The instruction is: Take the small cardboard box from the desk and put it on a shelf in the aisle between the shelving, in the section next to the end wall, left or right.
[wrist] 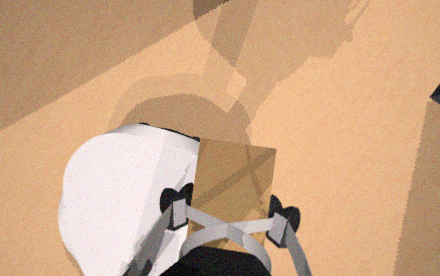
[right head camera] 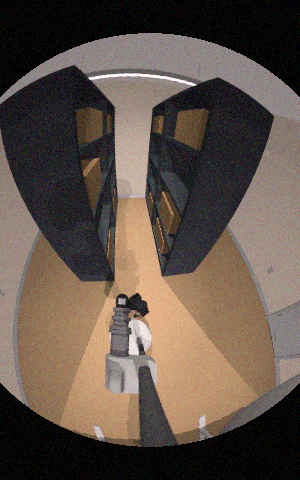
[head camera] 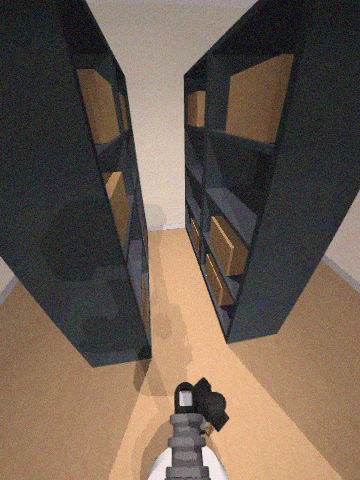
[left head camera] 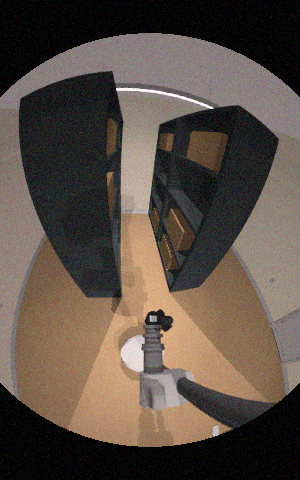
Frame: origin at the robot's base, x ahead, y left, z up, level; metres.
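Where they show: gripper, fingertip midpoint: (wrist: 229, 204) (head camera: 208, 422); robot's base, origin of the base link: (wrist: 160, 195) (right head camera: 131, 336) (left head camera: 141, 352).
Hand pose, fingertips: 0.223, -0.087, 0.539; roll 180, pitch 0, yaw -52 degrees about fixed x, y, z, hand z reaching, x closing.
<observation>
Each offset is from my fingertips to the top centre of the thing, as dx, dy, dz. "*": to the spot under its first point. Level surfaces: height alone.
The small cardboard box @(+0.010, +0.008, +0.046) (wrist: 232, 175) is between the fingertips in the wrist view, above the floor beside the white base. My gripper (wrist: 229, 204) is shut on it, one fingertip at each side. In the head camera view the wrist hides most of box and gripper. A dark left shelving unit (head camera: 50, 215) (left head camera: 65, 190) (right head camera: 40, 175) and right shelving unit @(* +0.570, -0.428, +0.870) (head camera: 320, 150) (left head camera: 240, 190) (right head camera: 225, 175) stand ahead, with the aisle between them running to the end wall (head camera: 157, 125) (left head camera: 135, 165) (right head camera: 132, 155). The far right section has a box (head camera: 196, 108) on an upper shelf. The desk does not show.
The left unit's near end panel stands close ahead, left of the arm. Larger boxes stand in the near sections, such as an upper right box @(+0.913, -0.372, +1.151) (head camera: 260, 100), a lower right box @(+1.049, -0.351, +0.237) (head camera: 227, 247) and a left box @(+0.786, +0.560, +0.694) (head camera: 116, 205). The aisle floor @(dz -0.567) (head camera: 172, 265) is narrow and partly shadowed.
</observation>
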